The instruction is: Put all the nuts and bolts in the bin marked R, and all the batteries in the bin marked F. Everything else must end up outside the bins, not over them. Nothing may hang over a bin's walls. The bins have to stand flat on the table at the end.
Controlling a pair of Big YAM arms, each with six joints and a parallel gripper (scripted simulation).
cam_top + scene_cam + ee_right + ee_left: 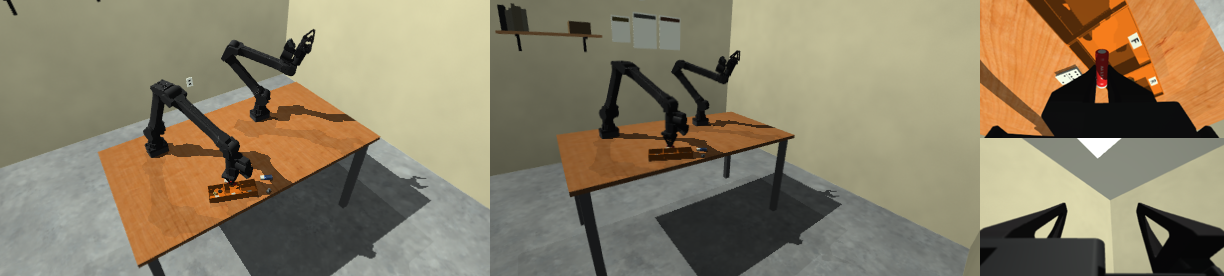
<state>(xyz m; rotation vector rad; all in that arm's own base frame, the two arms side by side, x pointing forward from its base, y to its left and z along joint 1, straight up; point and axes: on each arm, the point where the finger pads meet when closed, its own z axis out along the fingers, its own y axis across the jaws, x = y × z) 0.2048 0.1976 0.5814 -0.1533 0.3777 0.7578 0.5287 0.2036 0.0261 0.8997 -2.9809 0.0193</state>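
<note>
The orange bin unit lies 20 mm ahead of my right hand and 50 mm below it. The rest, counted from my right hand: white domino 90 mm behind, 10 mm to the left, 60 mm below; then dark nut 20 mm behind, 60 mm to the right, 50 mm below; then red battery right at my right hand.
</note>
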